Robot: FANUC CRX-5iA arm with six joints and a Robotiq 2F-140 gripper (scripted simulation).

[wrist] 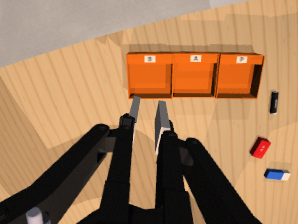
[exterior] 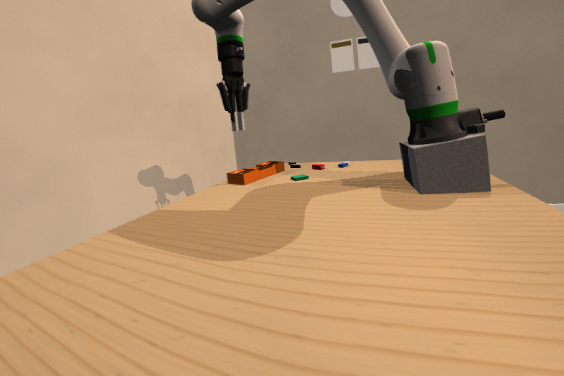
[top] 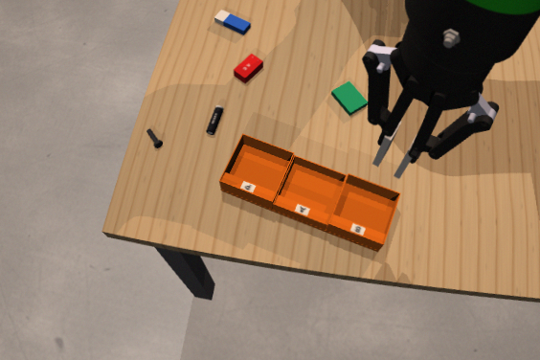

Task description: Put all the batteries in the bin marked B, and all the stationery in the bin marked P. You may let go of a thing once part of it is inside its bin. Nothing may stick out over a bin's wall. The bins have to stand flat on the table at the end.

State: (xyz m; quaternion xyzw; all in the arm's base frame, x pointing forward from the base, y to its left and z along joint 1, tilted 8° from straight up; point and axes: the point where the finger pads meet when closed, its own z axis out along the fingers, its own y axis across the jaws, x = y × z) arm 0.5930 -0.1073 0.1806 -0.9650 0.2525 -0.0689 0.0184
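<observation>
The white-and-blue eraser lies 36 cm behind my hand, 24 cm to the right of it and 21 cm below it. The rest, counted from my hand: orange bin row 2 cm behind, 8 cm to the right, 20 cm below; black cylindrical battery 14 cm behind, 24 cm to the right, 21 cm below; green pad 20 cm behind, 2 cm to the right, 21 cm below.
</observation>
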